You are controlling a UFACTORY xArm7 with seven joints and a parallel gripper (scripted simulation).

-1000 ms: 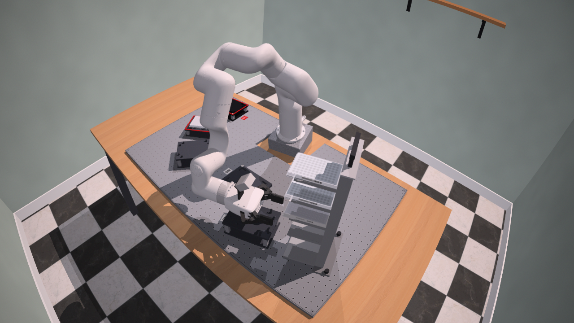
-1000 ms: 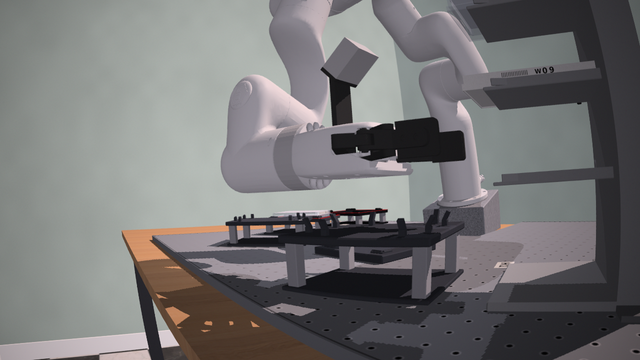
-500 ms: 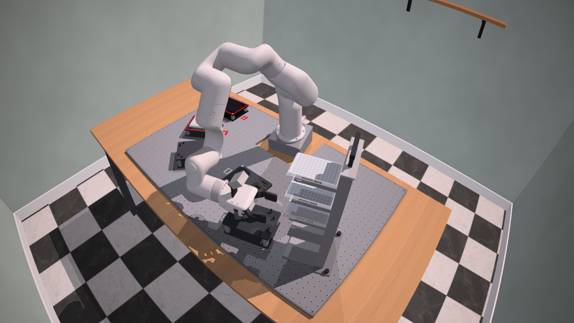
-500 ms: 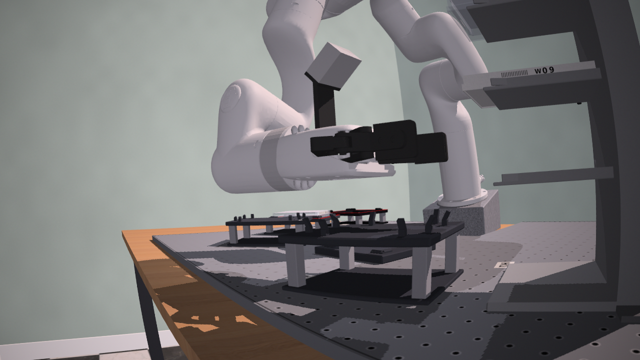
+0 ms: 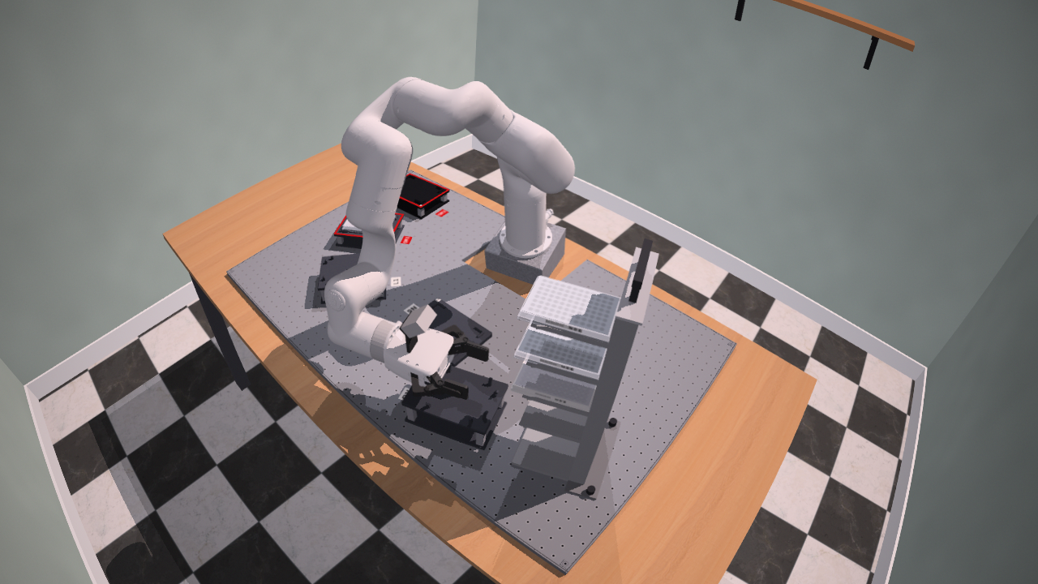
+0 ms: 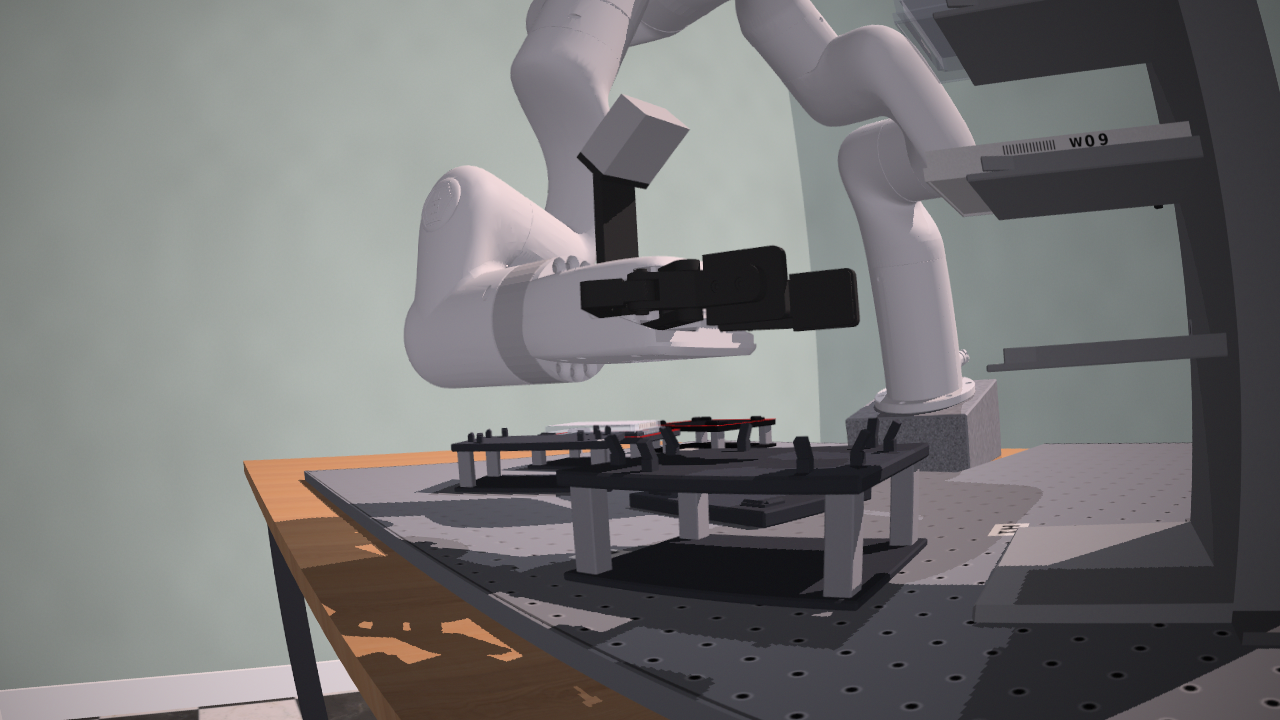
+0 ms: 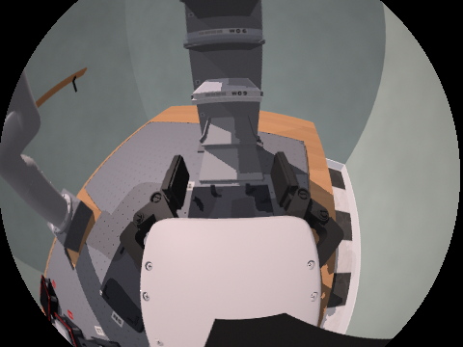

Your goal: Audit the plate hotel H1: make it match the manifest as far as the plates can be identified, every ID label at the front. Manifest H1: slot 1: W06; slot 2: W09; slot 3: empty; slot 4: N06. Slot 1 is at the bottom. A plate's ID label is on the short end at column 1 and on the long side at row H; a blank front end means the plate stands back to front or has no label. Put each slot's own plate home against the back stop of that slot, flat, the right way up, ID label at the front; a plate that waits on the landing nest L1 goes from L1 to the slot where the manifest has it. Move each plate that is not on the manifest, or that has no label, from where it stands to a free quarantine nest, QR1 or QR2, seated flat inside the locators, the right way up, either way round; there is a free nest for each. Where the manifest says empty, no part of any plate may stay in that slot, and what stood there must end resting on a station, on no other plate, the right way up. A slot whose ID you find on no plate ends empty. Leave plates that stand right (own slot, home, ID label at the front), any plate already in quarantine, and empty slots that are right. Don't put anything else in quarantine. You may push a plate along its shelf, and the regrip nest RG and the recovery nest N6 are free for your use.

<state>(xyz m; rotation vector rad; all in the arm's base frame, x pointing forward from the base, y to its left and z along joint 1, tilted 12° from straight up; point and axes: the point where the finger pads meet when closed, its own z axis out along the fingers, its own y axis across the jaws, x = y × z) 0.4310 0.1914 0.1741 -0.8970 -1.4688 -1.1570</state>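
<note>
Right now my hand is 140 mm to the right of the clear well plate W06, 120 mm below it and 40 mm past it. Also, from my hand: plate labelled W09: 140 mm to the left, 40 mm behind, 40 mm above; then raised black nest: 90 mm below, 30 mm to the right, 10 mm ahead; then plate hotel: 210 mm to the left, 60 mm behind, 60 mm above.
</note>
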